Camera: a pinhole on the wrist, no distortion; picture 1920 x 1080 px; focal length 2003.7 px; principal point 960.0 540.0 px. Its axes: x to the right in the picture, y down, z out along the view. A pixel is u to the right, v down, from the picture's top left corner.
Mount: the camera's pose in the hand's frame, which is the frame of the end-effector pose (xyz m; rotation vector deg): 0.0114 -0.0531 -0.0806 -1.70 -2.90 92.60
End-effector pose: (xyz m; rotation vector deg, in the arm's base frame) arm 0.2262 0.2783 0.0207 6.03 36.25 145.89
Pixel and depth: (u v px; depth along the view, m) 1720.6 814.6 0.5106
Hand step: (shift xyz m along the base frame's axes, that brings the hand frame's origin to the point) 0.1029 0.0334 0.4440
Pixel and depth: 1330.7 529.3 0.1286
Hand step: 0.0197 0.0460 0.0283
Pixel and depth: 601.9 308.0 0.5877
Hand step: 0.1254 0.3635 0.3746
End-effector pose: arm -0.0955 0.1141 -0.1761 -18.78 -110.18 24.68
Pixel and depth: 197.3 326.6 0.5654
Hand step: -0.4760 -0.2927 -0.0040
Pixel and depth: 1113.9 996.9 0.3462
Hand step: -0.2107 -0.1053 -0.1466
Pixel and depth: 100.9 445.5 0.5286
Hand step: -0.4282 -0.3121 -0.0121
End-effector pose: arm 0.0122 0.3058 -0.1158 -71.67 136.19 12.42
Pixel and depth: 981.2 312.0 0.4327
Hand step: 0.1336 0.0598 -0.3289
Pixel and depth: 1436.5 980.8 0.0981
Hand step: 0.0393 -0.0010 -0.0053
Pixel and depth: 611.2 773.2 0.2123
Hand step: 0.1278 0.0056 -0.0991
